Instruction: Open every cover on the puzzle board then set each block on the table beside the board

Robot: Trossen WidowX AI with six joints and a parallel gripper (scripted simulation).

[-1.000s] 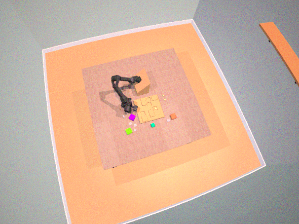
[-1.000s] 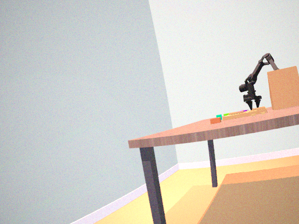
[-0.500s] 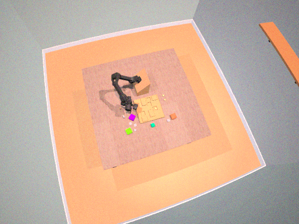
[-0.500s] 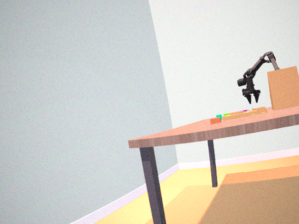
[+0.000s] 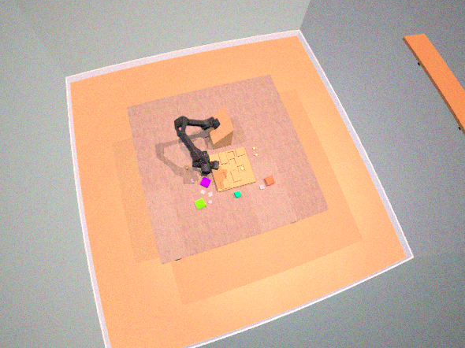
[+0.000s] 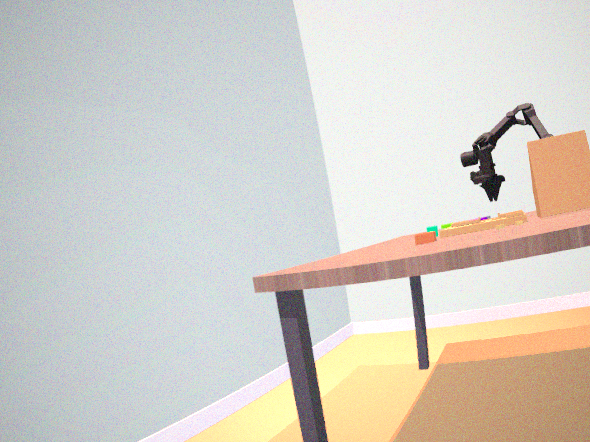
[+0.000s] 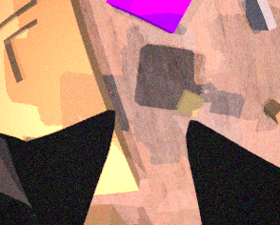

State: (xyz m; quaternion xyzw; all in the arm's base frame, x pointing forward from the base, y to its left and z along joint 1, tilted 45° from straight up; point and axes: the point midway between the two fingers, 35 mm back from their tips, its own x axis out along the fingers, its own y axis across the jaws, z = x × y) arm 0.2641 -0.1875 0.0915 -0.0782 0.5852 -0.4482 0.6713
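Right now the magenta block is 8 cm ahead of my gripper tip, 4 cm to the right of it and 7 cm below it. Round my gripper tip: orange block: 26 cm ahead, 41 cm to the left, 7 cm below; then lime green block: 21 cm ahead, 14 cm to the right, 7 cm below; then teal block: 26 cm ahead, 14 cm to the left, 7 cm below.
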